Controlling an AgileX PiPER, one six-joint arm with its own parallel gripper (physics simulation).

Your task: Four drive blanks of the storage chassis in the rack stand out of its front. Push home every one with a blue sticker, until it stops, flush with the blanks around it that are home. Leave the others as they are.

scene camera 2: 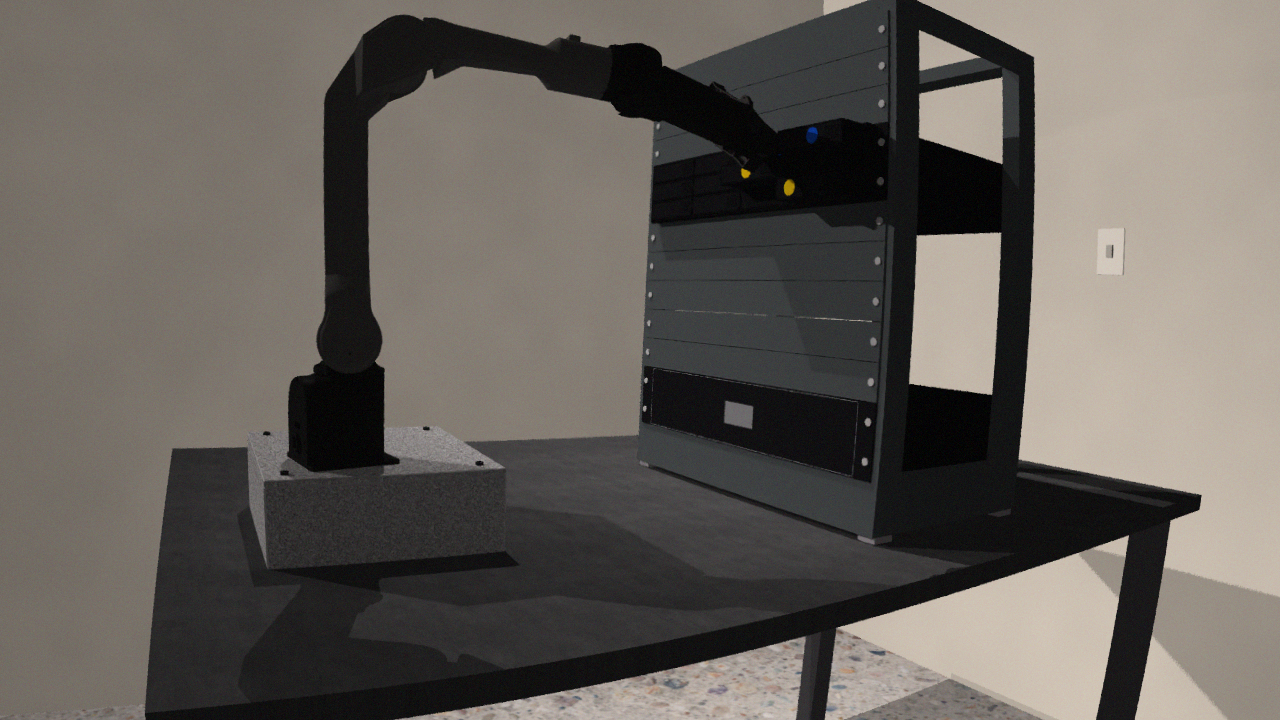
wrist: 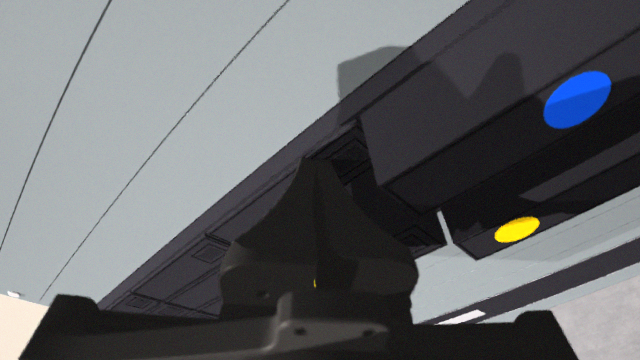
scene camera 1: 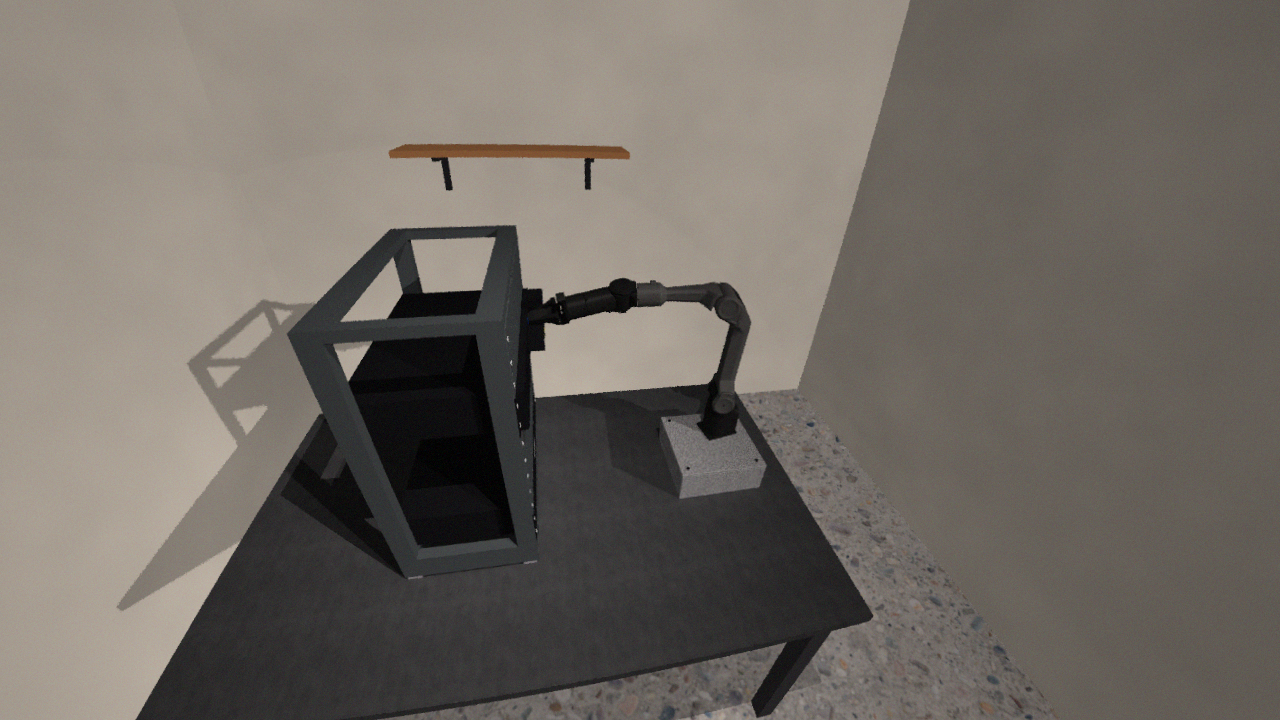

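Note:
A blank with a blue sticker point(scene camera 2: 811, 134) point(wrist: 577, 100) stands out of the chassis point(scene camera 2: 673, 192) point(wrist: 170, 272) at the upper right of its front. A blank with a yellow sticker point(scene camera 2: 788, 187) point(wrist: 517, 229) stands out below it. Another yellow sticker point(scene camera 2: 745, 171) shows beside the fingers in scene camera 2. My gripper point(scene camera 1: 533, 317) point(scene camera 2: 776, 145) point(wrist: 313, 176) is shut and empty, its tips at the top-row blanks left of the standing-out blue one. No blank visibly stands out at the tips. The fingers hide that blank's face, and contact is hard to tell.
The rack point(scene camera 1: 497, 376) point(scene camera 2: 904, 268) stands on the table point(scene camera 1: 626, 582) point(scene camera 2: 581, 653). Grey panels point(scene camera 2: 760, 268) point(wrist: 125, 100) lie above and below the chassis. A black unit point(scene camera 2: 787, 434) with a pale label sits low in the rack. A wooden shelf point(scene camera 1: 510, 152) hangs on the wall.

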